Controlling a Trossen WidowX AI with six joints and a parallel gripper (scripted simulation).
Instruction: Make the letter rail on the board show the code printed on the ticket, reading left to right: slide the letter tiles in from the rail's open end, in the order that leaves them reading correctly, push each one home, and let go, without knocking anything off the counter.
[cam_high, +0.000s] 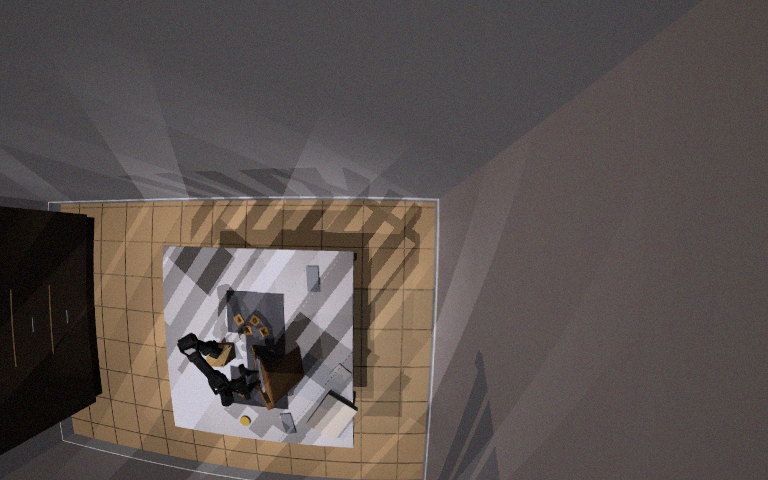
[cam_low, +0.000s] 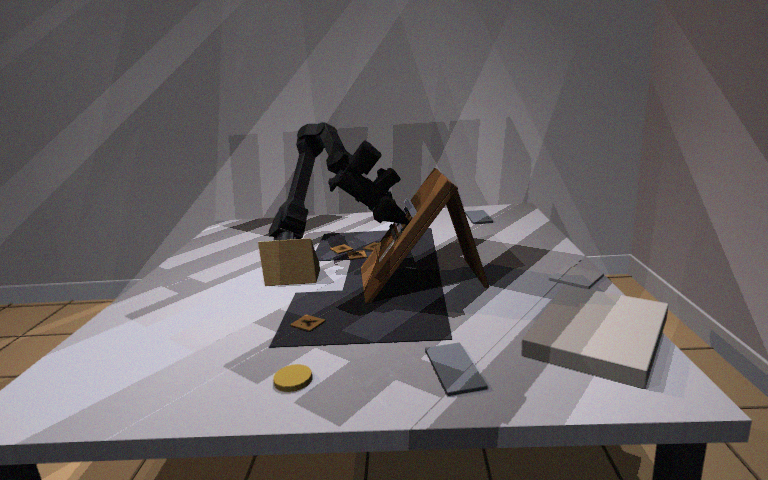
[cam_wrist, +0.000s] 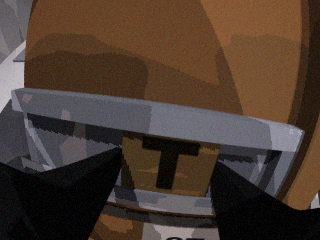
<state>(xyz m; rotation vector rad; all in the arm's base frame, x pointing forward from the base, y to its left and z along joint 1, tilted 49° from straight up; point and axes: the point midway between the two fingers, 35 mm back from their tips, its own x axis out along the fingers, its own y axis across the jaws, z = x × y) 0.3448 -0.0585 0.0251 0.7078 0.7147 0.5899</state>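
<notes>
The white ticket lies 8 cm below my gripper tip, 5 cm behind it and 4 cm to the right of it. Round my gripper tip: letter tile right at my gripper tip; pale slab 43 cm ahead, 16 cm below; dark mat 17 cm below, 15 cm behind, 4 cm to the left.
</notes>
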